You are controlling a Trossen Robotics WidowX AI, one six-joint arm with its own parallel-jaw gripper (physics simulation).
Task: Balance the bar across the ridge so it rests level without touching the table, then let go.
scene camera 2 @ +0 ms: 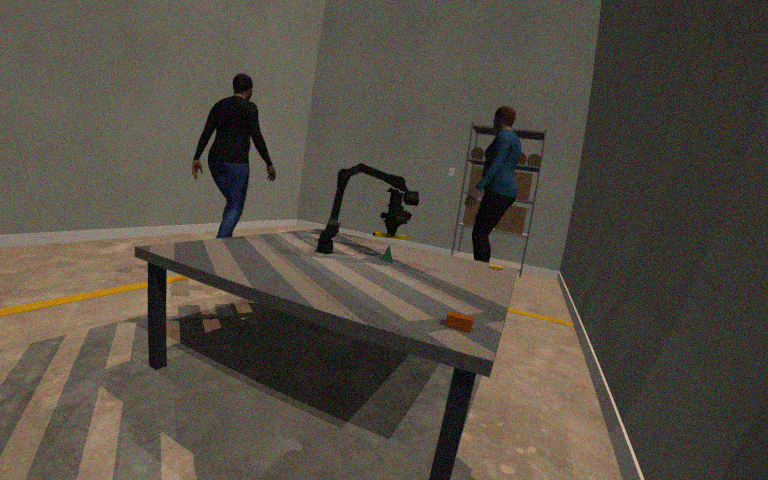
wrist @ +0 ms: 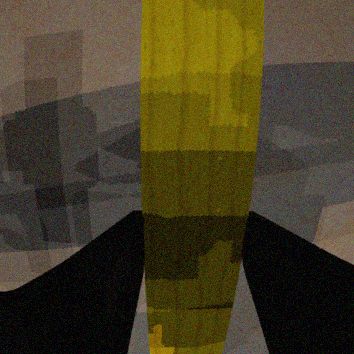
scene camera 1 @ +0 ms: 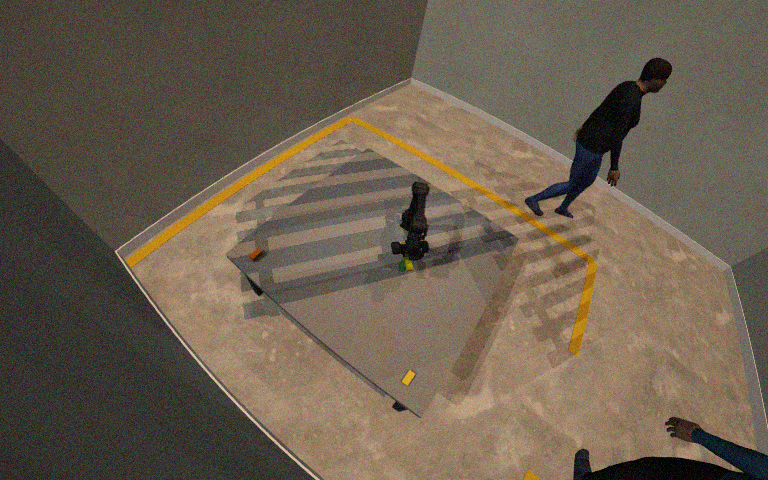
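Where they show: gripper, fingertip midpoint: [scene camera 2: 390, 236] [wrist: 192, 223] [scene camera 1: 406, 256]; arm's base, origin of the base link: [scene camera 2: 324, 252] [scene camera 1: 406, 225].
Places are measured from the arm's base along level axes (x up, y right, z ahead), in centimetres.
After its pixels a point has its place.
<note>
A yellow bar [scene camera 1: 408, 264] {x 12.2, y -18.2, z 30.4 cm} [scene camera 2: 399, 237] {x 11.3, y -16.1, z 30.1 cm} [wrist: 197, 115] {x 12.2, y -17.4, z 28.9 cm} is held in my gripper [scene camera 2: 391, 234] {x 11.4, y -14.6, z 26.3 cm} [wrist: 192, 223] {x 11.4, y -14.6, z 26.3 cm}, which is shut on it. In the second scene view the bar looks about level and hangs above the table [scene camera 2: 271, 291] {x 0.0, y 63.0, z 22.6 cm}. The green ridge [scene camera 1: 402, 265] {x 3.4, y -14.6, z 27.5 cm} [scene camera 2: 387, 254] {x 2.8, y -12.7, z 26.6 cm} stands on the table, with its peak up. It shows just below the bar in the second scene view, with a gap between them. In the first scene view it is beside the bar's visible end. The ridge does not show in the wrist view. The fingers in the first scene view are hidden by the arm.
An orange block [scene camera 1: 256, 254] {x 3.3, y 49.0, z 74.2 cm} [scene camera 2: 459, 321] {x 2.3, y 51.6, z 74.2 cm} lies near one table corner. A yellow block [scene camera 1: 408, 377] {x 1.6, y -49.9, z 74.0 cm} [scene camera 2: 496, 267] {x 1.1, y -48.4, z 74.3 cm} lies near another corner. Two people [scene camera 2: 229, 135] [scene camera 2: 502, 164] are on the floor around the table. A shelf unit [scene camera 2: 527, 237] stands by the back wall.
</note>
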